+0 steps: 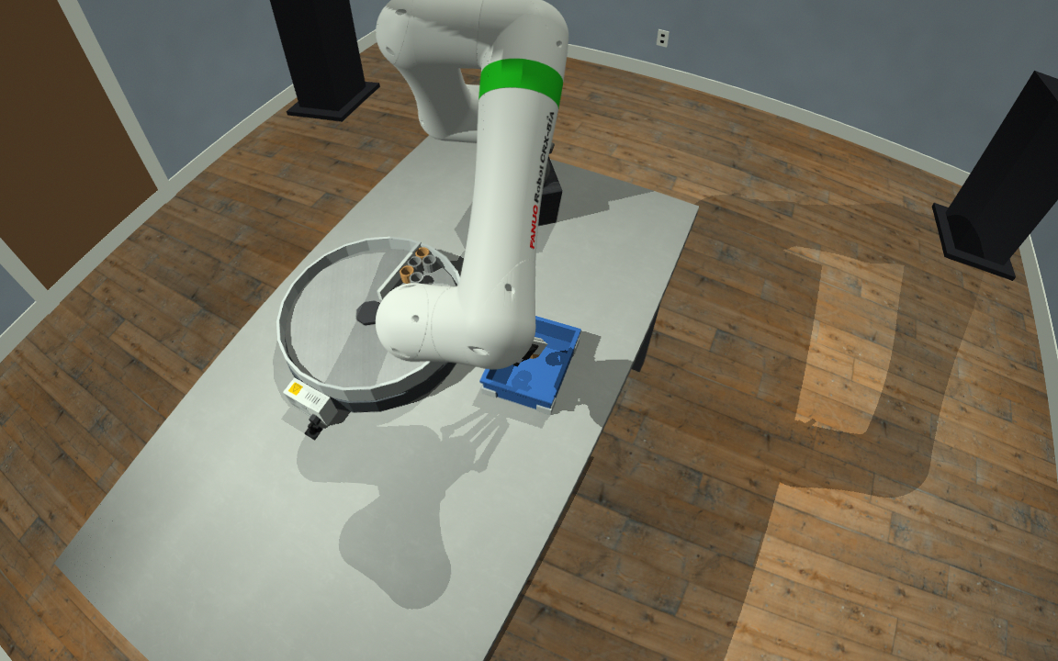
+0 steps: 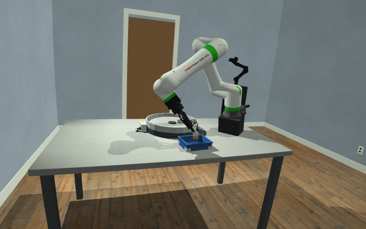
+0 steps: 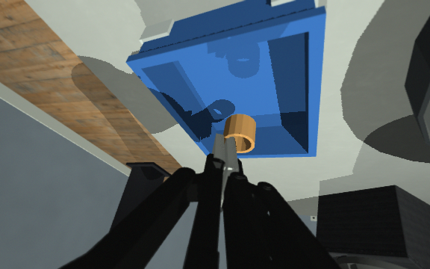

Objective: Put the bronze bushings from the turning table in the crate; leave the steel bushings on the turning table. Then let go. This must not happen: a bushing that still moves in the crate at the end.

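Right now my hand is 20 mm past the blue crate, 10 mm to the left of it and 80 mm above it. From my hand the other things lie so: round turning table: 10 mm ahead, 370 mm to the right, 50 mm below.
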